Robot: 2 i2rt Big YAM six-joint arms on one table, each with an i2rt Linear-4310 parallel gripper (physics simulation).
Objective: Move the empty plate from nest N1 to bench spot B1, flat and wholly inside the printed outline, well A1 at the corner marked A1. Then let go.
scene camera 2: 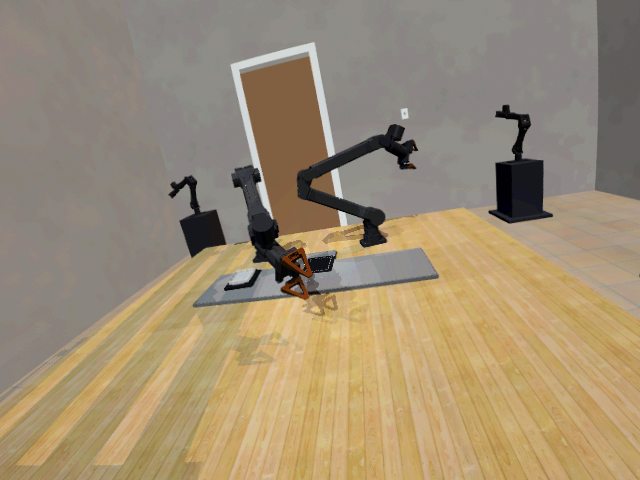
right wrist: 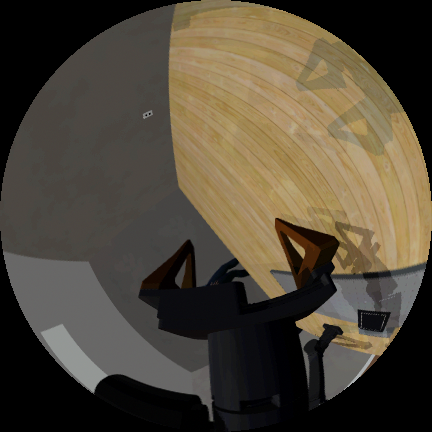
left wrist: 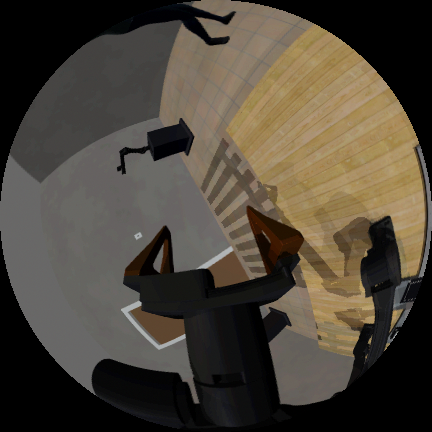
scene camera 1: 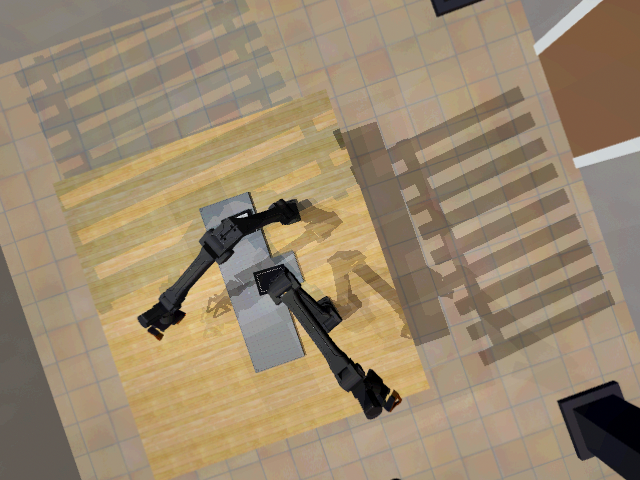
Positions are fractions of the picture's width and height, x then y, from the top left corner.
Labels:
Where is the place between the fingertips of my right gripper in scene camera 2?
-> At 0.48,0.60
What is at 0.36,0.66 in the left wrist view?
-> My left gripper.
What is my right gripper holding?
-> Nothing.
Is my right gripper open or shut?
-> Open.

